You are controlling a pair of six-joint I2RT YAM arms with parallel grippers.
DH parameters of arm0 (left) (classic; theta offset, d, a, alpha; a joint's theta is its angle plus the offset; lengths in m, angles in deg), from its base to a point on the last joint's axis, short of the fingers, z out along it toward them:
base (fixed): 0 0 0 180
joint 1: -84.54 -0.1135 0.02 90
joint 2: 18.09 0 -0.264 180
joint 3: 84.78 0 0.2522 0
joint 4: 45.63 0 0.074 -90
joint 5: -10.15 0 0 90
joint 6: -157.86 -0.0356 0 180
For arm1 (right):
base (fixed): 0 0 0 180
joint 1: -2.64 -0.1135 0.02 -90
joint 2: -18.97 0 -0.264 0
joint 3: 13.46 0 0.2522 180
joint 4: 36.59 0 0.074 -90
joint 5: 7.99 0 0 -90
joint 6: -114 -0.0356 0 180
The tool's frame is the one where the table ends.
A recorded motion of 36 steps. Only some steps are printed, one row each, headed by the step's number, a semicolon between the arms.
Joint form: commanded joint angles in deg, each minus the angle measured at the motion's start. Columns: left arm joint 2, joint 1, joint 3, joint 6, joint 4, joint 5; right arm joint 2, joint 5, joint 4, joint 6, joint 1, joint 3.
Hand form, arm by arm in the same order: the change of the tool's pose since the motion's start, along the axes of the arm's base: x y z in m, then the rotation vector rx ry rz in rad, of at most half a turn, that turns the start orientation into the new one. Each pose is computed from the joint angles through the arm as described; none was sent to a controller.
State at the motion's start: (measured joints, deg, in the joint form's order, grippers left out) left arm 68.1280 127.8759 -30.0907 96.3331 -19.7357 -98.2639; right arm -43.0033 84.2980 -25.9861 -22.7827 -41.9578 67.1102
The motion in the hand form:
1: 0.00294 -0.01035 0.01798 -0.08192 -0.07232 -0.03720; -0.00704 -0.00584 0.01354 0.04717 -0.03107 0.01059
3: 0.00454 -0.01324 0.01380 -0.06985 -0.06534 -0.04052; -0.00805 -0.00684 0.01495 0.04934 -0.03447 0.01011
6: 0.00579 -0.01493 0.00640 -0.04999 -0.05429 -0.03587; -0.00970 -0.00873 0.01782 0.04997 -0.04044 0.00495
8: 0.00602 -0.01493 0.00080 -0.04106 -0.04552 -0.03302; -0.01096 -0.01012 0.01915 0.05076 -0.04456 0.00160
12: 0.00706 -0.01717 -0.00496 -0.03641 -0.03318 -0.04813; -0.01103 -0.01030 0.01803 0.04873 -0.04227 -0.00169
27: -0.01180 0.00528 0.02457 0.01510 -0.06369 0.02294; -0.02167 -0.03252 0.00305 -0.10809 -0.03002 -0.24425
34: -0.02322 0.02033 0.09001 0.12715 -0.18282 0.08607; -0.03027 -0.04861 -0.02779 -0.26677 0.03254 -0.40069
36: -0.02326 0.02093 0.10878 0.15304 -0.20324 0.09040; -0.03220 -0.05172 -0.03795 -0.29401 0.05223 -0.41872
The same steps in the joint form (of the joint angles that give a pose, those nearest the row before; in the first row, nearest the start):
1: 1.27 0.81 2.76 0.50 4.91 -1.34; 1.11 -0.35 -0.71 -0.74 -0.14 1.32
3: 2.31 0.97 3.08 0.24 4.78 -1.36; 1.31 -0.33 -0.59 -0.69 -0.14 1.47
6: 3.41 1.06 2.87 -0.16 4.71 -0.98; 1.60 -0.08 -0.13 -0.43 -0.14 1.92
8: 4.04 1.05 2.35 -0.18 5.14 -0.83; 1.89 0.09 0.06 -0.26 -0.14 2.02
12: 5.25 1.12 2.33 0.07 5.76 -1.65; 2.00 0.29 0.10 -0.24 -0.15 1.78
27: -5.76 1.07 0.83 -3.06 -5.47 2.65; 7.12 13.28 7.89 7.36 -0.05 -1.22
34: -14.97 1.08 10.38 -12.22 -25.97 7.30; 11.89 22.46 14.73 11.05 -0.04 -6.77
36: -15.37 1.06 14.65 -14.07 -31.24 7.80; 13.15 23.56 15.81 11.07 0.04 -8.78

